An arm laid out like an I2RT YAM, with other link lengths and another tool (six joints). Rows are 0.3 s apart.
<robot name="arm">
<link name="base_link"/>
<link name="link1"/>
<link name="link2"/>
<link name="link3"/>
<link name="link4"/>
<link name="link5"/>
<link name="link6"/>
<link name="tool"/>
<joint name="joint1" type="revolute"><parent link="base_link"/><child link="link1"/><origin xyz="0 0 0.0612" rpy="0 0 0"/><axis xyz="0 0 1"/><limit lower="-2.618" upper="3.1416"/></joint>
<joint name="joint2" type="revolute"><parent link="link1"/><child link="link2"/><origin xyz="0.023 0.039 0.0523" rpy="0 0 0"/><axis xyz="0 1 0"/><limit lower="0" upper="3.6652"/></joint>
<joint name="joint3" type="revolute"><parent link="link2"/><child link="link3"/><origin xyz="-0.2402 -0.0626 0" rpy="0 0 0"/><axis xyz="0 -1 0"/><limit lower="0" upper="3.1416"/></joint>
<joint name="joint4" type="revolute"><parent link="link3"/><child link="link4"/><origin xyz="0.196 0.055 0.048" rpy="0 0 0"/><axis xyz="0 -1 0"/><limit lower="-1.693" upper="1.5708"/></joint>
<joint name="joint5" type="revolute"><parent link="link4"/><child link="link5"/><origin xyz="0.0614 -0.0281 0.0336" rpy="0 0 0"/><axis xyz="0 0 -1"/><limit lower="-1.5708" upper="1.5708"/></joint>
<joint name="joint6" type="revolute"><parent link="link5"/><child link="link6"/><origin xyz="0.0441 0 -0.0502" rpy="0 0 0"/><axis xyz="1 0 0"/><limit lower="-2.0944" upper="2.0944"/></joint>
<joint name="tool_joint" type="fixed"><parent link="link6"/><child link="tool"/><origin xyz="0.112 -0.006 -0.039" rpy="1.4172 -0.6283 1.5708"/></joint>
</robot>
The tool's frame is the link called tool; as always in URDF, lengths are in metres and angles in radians.
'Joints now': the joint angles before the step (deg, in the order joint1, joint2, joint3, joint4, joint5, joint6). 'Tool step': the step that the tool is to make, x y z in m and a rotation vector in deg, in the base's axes. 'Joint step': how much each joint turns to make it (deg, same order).
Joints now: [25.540, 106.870, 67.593, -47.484, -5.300, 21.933]
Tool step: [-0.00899, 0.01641, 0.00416, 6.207, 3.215, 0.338]
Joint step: [0.000, 0.000, 0.000, -0.217, -6.995, 0.045]
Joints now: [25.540, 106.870, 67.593, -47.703, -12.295, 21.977]
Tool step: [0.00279, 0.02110, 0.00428, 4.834, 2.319, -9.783]
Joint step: [-0.153, 0.000, -0.001, 2.602, -4.633, 10.339]
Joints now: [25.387, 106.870, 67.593, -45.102, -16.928, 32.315]
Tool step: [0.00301, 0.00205, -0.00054, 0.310, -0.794, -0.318]
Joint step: [0.130, 0.000, 0.000, 0.983, 0.109, 0.459]
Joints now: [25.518, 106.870, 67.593, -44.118, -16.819, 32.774]
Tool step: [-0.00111, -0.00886, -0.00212, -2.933, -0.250, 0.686]
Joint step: [-0.021, 0.000, 0.001, -1.313, 2.667, -1.026]
